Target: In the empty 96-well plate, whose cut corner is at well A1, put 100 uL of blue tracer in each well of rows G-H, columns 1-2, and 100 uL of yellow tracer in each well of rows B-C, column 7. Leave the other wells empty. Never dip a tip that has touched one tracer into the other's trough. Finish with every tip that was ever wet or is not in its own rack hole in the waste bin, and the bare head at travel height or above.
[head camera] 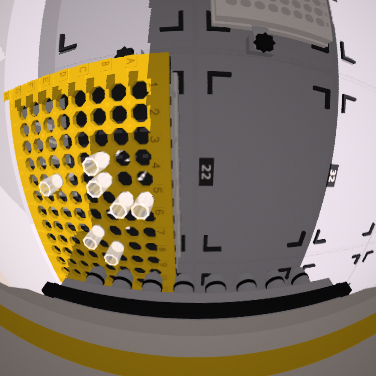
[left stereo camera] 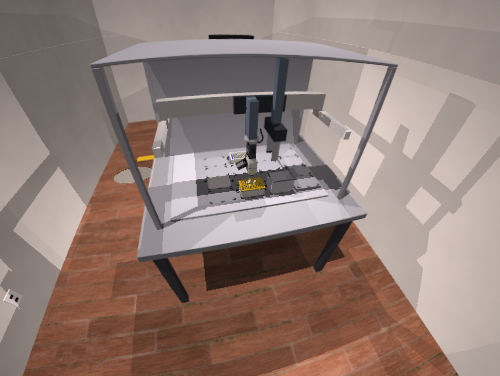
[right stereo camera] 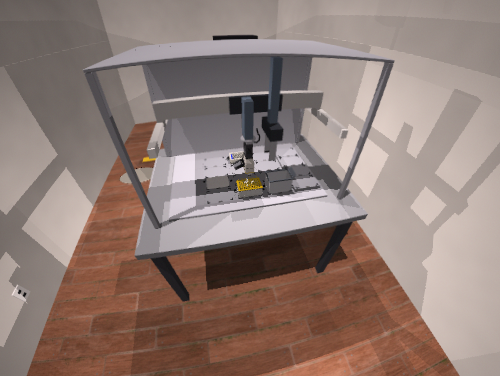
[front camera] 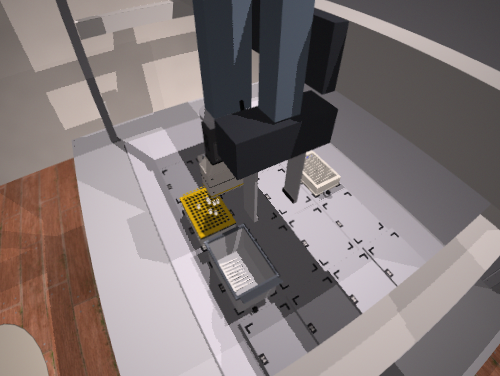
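The pipetting head [front camera: 221, 183] [head camera: 195, 332] [left stereo camera: 252, 166] [right stereo camera: 249, 166] hangs low beside and partly over the yellow tip rack [front camera: 219, 230] [head camera: 162, 125] [left stereo camera: 243, 189] [right stereo camera: 241, 189]. Its row of nozzles [head camera: 215, 286] looks bare in the head view. Several pale tips [front camera: 213, 202] [head camera: 95, 164] stand scattered in the rack. The 96-well plate [head camera: 270, 21] [left stereo camera: 218, 182] [right stereo camera: 217, 182] is at the head view's top edge; the head hides it in the front view. Blue shows in the trough block [front camera: 325, 188] [left stereo camera: 237, 157] [right stereo camera: 236, 157]; yellow tracer is not discernible. The parked gripper [front camera: 274, 210] is open, fingers apart, empty.
The grey waste bin [front camera: 274, 284] [left stereo camera: 281, 183] [right stereo camera: 279, 183] stands next to the tip rack, with pale ribs inside. Dark corner marks and slot label 22 [head camera: 206, 171] lie beside the rack. Enclosure posts [left stereo camera: 367, 132] [right stereo camera: 365, 130] stand at the table's front corners.
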